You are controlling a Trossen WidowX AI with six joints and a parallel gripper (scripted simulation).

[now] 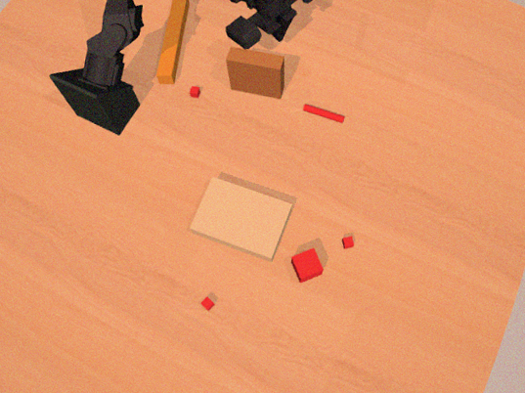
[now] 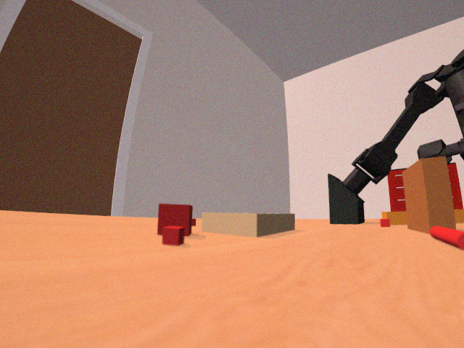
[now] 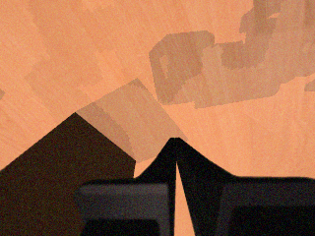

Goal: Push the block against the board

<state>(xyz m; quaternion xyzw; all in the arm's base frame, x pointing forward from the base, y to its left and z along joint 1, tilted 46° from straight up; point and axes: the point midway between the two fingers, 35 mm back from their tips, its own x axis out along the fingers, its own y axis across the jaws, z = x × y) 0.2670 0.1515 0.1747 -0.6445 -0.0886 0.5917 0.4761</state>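
My gripper tip is 10 cm to the left of the brown square block, 1 cm below it and 1 cm past it. The rest, counted from my gripper tip: long orange board: 22 cm behind, 4 cm to the right, 3 cm below; then pale tan board: 37 cm to the right, 6 cm ahead, 3 cm below; then thin red rod: 13 cm ahead, 11 cm to the right, 4 cm below.
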